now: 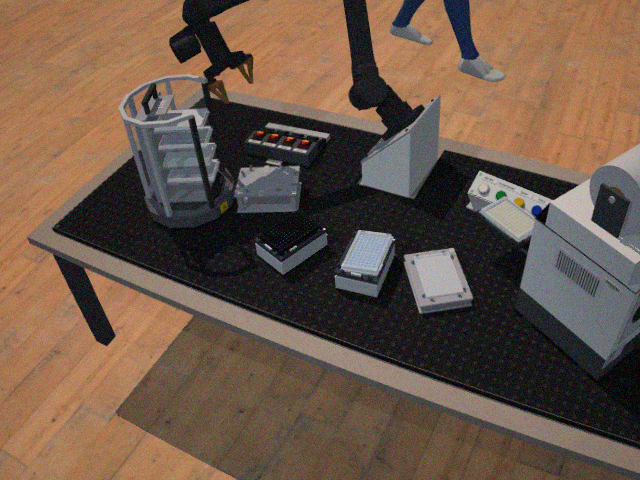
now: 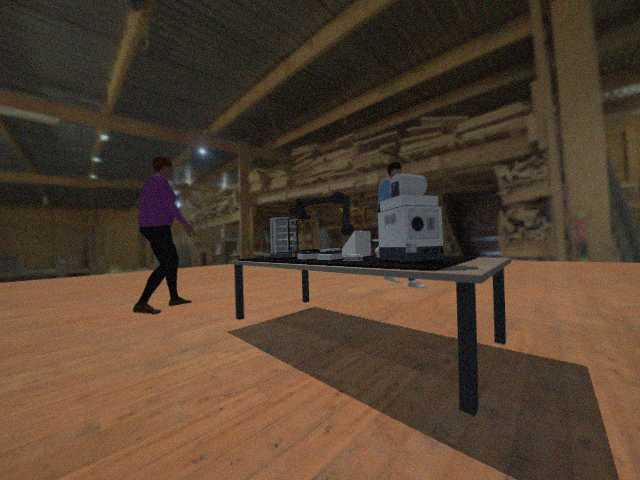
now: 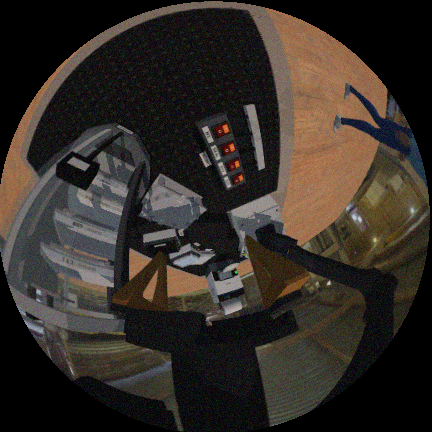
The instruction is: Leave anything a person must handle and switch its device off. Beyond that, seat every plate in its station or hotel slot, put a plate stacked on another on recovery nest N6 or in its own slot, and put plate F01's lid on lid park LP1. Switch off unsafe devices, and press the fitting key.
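Places are measured from the arm's base along level axes (x left, y back, z up), in centimetres.
Pixels of known places: gripper, between the fingertips: (image 1: 239, 93) (image 2: 307, 227) (image 3: 202, 247); arm's base, origin of its link: (image 1: 404, 124) (image 2: 357, 238) (image 3: 266, 238).
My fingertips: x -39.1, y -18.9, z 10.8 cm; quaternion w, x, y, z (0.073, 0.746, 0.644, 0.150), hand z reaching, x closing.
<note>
Ahead of a thing's pixels: the offset from my fingertips to its middle. "pt": to the spot under its first point.
My gripper (image 1: 235, 83) (image 3: 202, 247) is open and empty, above the back left of the table beside the plate hotel @(dx -7.6, dy -18.6, dz -7.9 cm) (image 1: 193, 149) (image 3: 120, 215), a round rack with several plates in its slots. A switch strip @(pt dx +6.7, dy +7.6, dz -21.2 cm) (image 1: 284, 149) (image 3: 220, 150) with several lit orange rockers lies behind it. A black plate @(dx +28.6, dy -23.3, dz -19.1 cm) (image 1: 292, 233) sits on a station at the front. A pale blue plate @(dx +48.4, dy -21.7, dz -18.6 cm) (image 1: 367, 250) sits on the station to its right. A white flat station @(pt dx +65.1, dy -19.5, dz -21.9 cm) (image 1: 438, 279) lies further right. A cream plate @(dx +75.5, dy -2.0, dz -13.4 cm) (image 1: 509, 219) leans tilted by the key panel @(dx +72.2, dy +13.1, dz -21.1 cm) (image 1: 491, 187) with coloured keys.
A clear angular box @(dx +12.1, dy -8.7, dz -21.5 cm) (image 1: 268, 188) (image 3: 172, 202) stands right of the hotel. The arm's wedge base (image 1: 398, 160) (image 3: 257, 215) stands at the back. A large white device (image 1: 578, 273) (image 2: 410, 232) (image 3: 225, 287) fills the right side. Two people (image 2: 160, 206) (image 2: 384, 191) stand near the table.
</note>
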